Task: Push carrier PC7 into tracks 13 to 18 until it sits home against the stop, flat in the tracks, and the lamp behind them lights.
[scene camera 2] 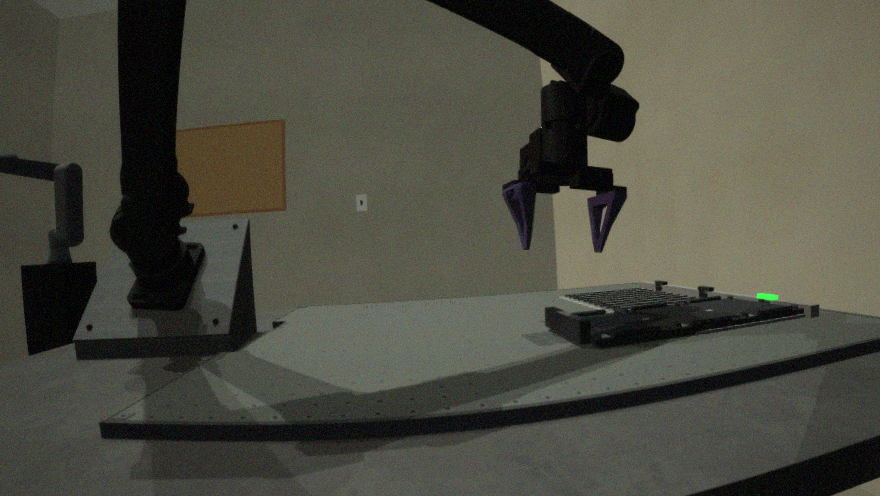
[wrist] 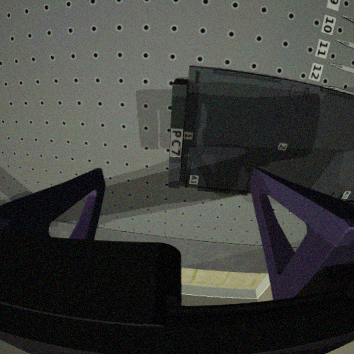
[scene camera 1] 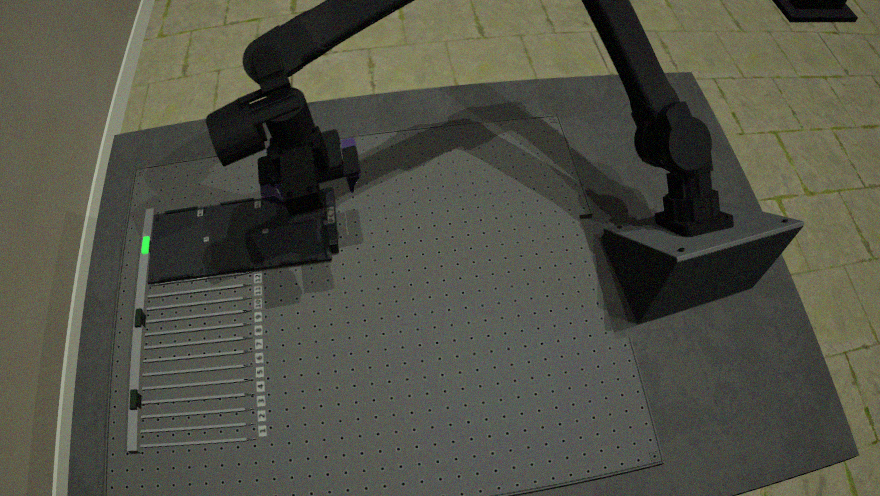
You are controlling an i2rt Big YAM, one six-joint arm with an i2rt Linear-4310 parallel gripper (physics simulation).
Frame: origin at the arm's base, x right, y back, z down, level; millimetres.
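Seen in the pictures: gripper, between the fingertips: (scene camera 2: 563, 251) (wrist: 177, 175); arm's base, origin of its link: (scene camera 2: 169, 277) (scene camera 1: 693, 224).
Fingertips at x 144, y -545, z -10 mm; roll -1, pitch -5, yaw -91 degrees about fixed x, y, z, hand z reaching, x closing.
Observation:
Pixels of each thing's top centre, then the offset from my fingertips to it. "*": a spot on its surface instead. Level surfaces: height alone.
- Carrier PC7, centre of its top: (wrist: 327, 161) (scene camera 2: 675, 300) (scene camera 1: 235, 228) dx +21, dy -150, dz +72 mm
- light stop rail, a spot on its surface: (scene camera 1: 135, 357) * dx -173, dy -325, dz +87 mm
- lamp, centre of its top: (scene camera 2: 767, 294) (scene camera 1: 145, 244) dx +28, dy -315, dz +81 mm
- perforated board, height of its surface: dz +102 mm
Carrier PC7 (scene camera 1: 184, 246) (scene camera 2: 653, 325) (wrist: 250, 120), a dark flat panel with a labelled upright front bar, lies flat over the tracks above number 12. Its far edge meets the light stop rail (scene camera 1: 135, 357) in scene camera 1. The lamp (scene camera 1: 145, 244) (scene camera 2: 767, 296) behind it glows green. Track numbers 13 to 18 are hidden under the carrier. My gripper (scene camera 2: 562, 250) (wrist: 177, 175) is wide open and empty. It hangs well above the carrier's front bar, apart from it.
Bare tracks (scene camera 1: 197, 369) numbered 1 to 12 lie beside the carrier. Two dark unlit lamps (scene camera 1: 139, 317) (scene camera 1: 134, 399) sit on the stop rail. The arm's wedge-shaped base (scene camera 1: 702, 271) (scene camera 2: 166, 289) stands at the other end of the perforated board (scene camera 1: 462, 308).

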